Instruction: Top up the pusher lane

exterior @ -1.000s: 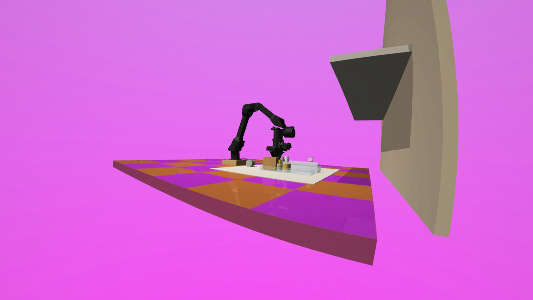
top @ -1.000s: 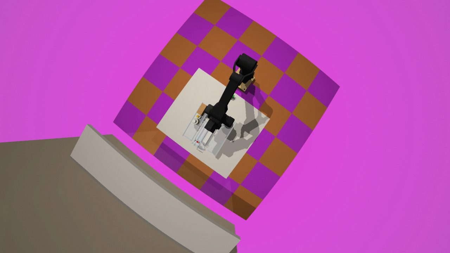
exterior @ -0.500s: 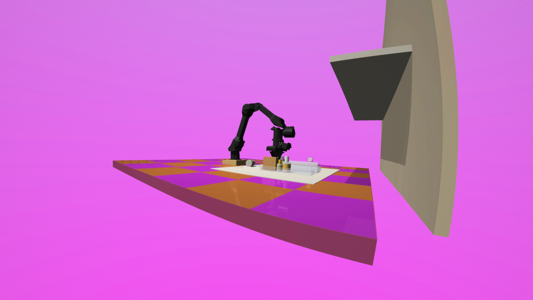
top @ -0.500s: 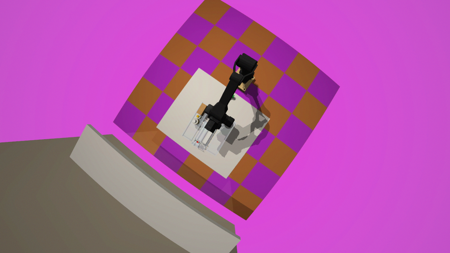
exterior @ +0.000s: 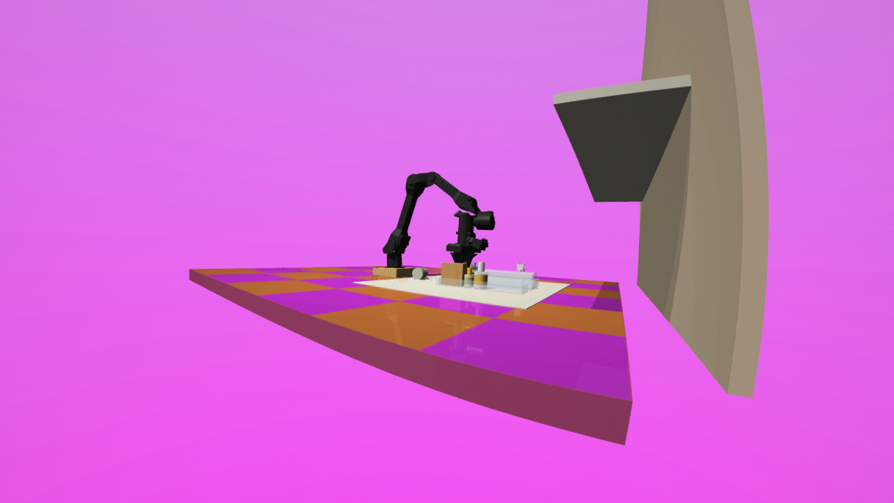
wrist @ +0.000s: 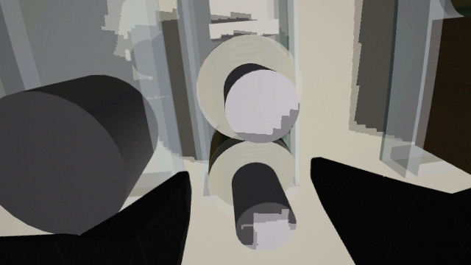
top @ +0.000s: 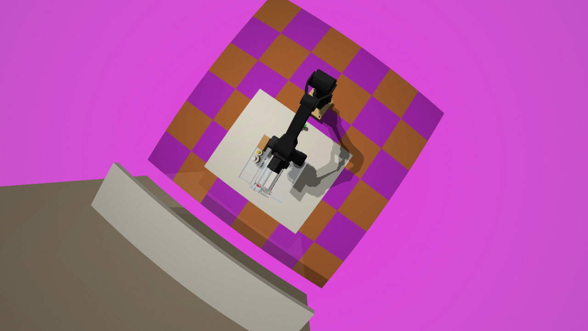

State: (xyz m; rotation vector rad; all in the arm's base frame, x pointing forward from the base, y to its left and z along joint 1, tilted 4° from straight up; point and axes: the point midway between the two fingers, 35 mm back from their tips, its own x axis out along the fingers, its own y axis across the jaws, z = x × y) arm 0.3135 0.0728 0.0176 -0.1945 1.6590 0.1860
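Now: gripper tip 12 cm to the left of the brown box and 6 cm short of it. Also, from my gripper tip: clear lane rack (15 cm ahead, 2 cm below, 1 cm to the left).
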